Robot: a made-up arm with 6 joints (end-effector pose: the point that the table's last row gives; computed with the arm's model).
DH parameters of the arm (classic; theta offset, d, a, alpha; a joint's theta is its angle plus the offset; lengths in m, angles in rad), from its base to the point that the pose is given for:
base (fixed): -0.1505 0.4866 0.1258 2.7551
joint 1: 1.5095 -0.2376 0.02 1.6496
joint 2: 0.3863 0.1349 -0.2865 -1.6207
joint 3: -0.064 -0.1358 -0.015 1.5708
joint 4: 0 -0.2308 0.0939 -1.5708
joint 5: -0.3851 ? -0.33 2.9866
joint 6: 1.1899 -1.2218 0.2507 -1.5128
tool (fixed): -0.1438 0.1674 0 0
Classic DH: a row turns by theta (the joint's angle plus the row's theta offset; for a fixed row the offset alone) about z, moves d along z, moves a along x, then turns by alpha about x.
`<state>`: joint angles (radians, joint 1 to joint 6).
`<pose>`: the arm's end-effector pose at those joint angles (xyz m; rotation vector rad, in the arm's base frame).
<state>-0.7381 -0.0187 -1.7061 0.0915 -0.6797 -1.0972</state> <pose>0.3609 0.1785 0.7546 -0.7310 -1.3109 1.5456</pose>
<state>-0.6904 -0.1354 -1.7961 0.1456 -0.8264 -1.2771</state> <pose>0.4086 0.2508 0.7347 -0.8067 -1.2801 1.6420</pose>
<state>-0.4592 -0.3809 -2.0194 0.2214 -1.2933 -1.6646</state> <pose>0.4986 0.3920 0.6527 -0.9099 -1.1866 1.8586</pose>
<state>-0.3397 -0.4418 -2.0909 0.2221 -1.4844 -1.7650</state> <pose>0.5223 0.4130 0.6248 -0.8940 -1.1557 1.9184</pose>
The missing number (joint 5, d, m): -1.1914
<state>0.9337 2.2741 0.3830 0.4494 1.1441 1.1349</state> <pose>-0.2774 -0.5603 1.0558 1.2493 -0.5724 -0.4775</pose>
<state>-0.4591 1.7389 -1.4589 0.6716 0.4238 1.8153</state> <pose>0.0067 -0.4628 0.4281 1.7325 -2.4247 0.0282</pose>
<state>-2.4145 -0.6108 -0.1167 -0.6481 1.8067 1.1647</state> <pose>-0.5106 0.1168 0.6904 -1.0510 -1.8398 1.0967</pose>
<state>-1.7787 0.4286 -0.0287 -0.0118 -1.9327 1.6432</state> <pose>0.6126 -0.2264 0.5434 -2.0525 1.1739 -0.4728</pose>
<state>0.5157 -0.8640 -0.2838 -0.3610 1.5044 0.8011</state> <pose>0.6934 0.1692 0.4183 -2.5533 0.5926 -1.0153</pose>
